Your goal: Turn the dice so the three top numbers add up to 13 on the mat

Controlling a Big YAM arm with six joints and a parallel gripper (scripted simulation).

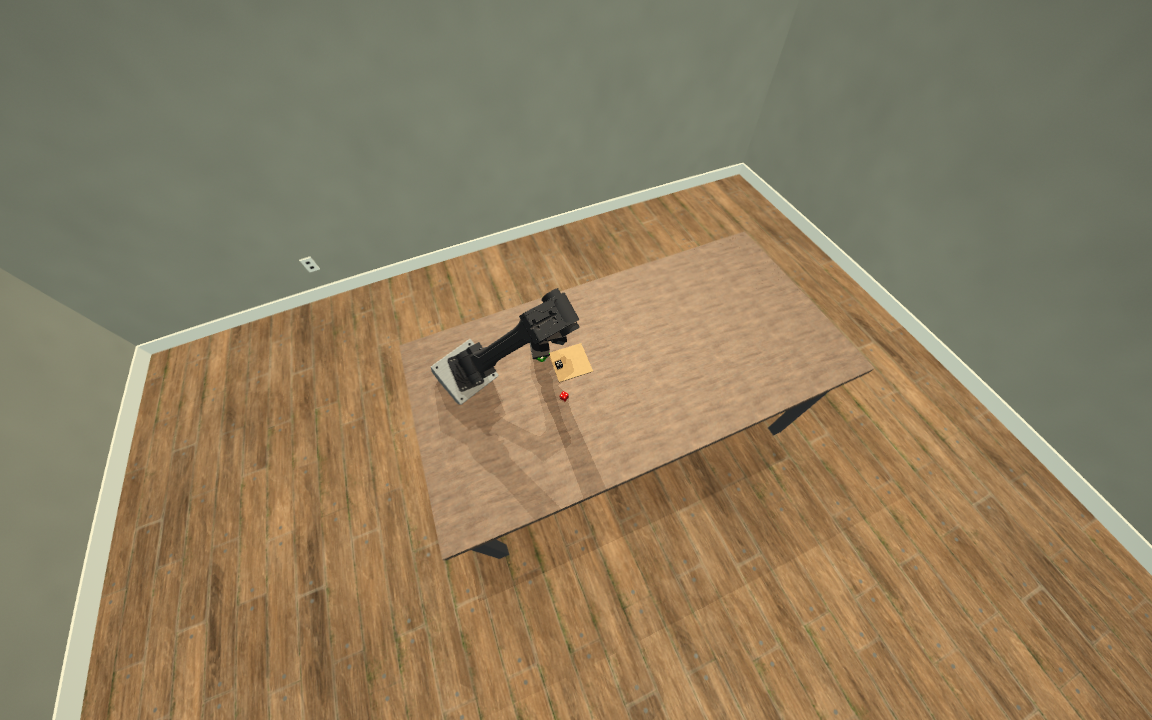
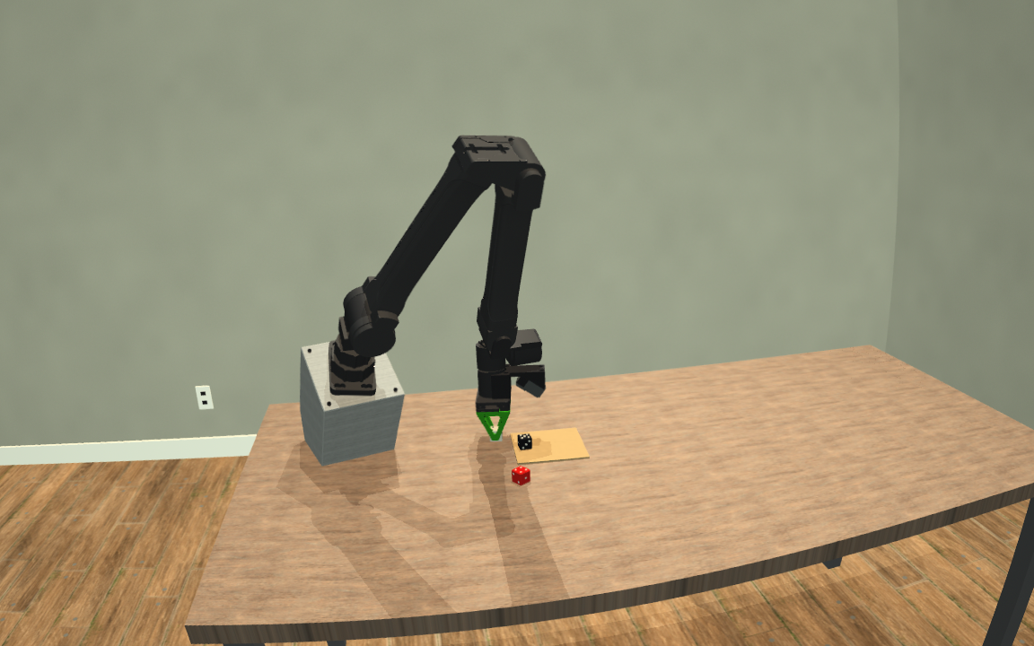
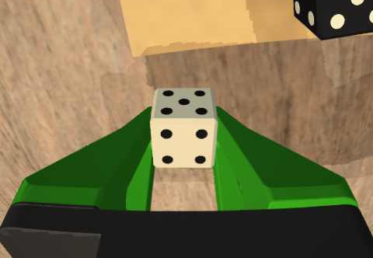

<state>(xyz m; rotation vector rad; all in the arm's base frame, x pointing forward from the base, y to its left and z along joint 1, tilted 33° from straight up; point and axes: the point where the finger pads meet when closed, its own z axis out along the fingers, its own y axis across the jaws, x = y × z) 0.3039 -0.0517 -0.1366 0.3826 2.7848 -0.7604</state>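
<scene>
My hand is 9 cm short of the tan mat, 7 cm to the left of it and 1 cm above it. Also, from my hand: black die: 4 cm ahead, 7 cm to the right; white die: right at my hand; red die: 1 cm behind, 20 cm to the right.
</scene>
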